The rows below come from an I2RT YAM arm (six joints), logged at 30 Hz.
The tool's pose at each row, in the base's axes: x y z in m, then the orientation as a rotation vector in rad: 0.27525, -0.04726, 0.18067, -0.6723, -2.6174, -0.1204; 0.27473, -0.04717, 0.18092, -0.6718, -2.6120, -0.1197; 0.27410, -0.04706, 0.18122, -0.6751, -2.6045, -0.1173; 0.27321, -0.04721, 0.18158, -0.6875, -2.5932, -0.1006; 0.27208, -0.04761, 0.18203, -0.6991, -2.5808, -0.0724; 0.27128, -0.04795, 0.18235, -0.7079, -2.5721, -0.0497; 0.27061, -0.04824, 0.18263, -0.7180, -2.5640, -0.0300; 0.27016, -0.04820, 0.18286, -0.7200, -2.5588, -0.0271; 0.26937, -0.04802, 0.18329, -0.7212, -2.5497, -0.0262
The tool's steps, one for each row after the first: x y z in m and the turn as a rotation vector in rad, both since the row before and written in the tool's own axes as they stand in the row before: 0.00056, -0.00017, -0.00001, 0.0015, 0.0051, 0.0009; 0.00067, -0.00021, 0.00000, 0.0023, 0.0060, 0.0042; 0.00079, -0.00057, 0.00000, 0.0109, 0.0053, 0.0135; 0.00089, -0.00092, -0.00001, 0.0192, 0.0046, 0.0151; 0.00060, -0.00071, -0.00001, 0.0153, 0.0024, 0.0116; 0.00050, -0.00061, -0.00001, 0.0128, 0.0019, 0.0119; 0.00046, -0.00021, 0.00000, 0.0026, 0.0039, 0.0029; 0.00087, -0.00028, -0.00001, 0.0022, 0.0081, 0.0028
